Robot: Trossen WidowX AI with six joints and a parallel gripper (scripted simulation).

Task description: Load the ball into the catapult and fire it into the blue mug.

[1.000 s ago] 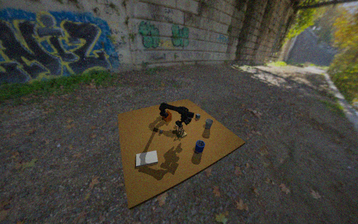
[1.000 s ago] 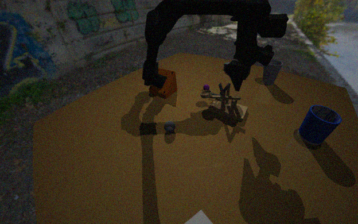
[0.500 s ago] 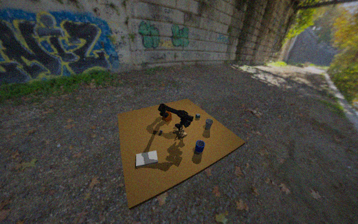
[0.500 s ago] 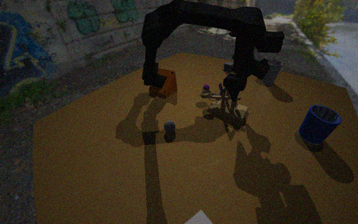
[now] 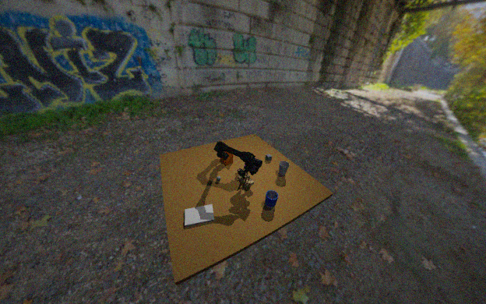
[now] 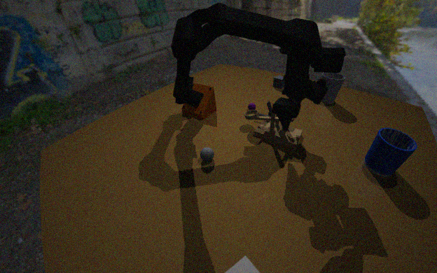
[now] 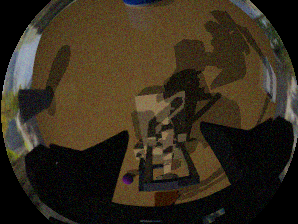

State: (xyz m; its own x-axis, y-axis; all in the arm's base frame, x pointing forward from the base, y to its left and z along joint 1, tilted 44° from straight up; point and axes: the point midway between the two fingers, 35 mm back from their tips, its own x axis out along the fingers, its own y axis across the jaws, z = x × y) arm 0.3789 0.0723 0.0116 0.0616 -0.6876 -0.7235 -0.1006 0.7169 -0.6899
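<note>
Right now my gripper tip is 19 cm past the purple ball, 9 cm to the right of it and 5 cm above it. The rest, counted from my gripper tip: wooden catapult: 7 cm behind, 1 cm to the left, 1 cm below; blue mug: 28 cm ahead, 4 cm to the left, 3 cm below; grey ball: 22 cm to the right, 15 cm behind, 4 cm below.
</note>
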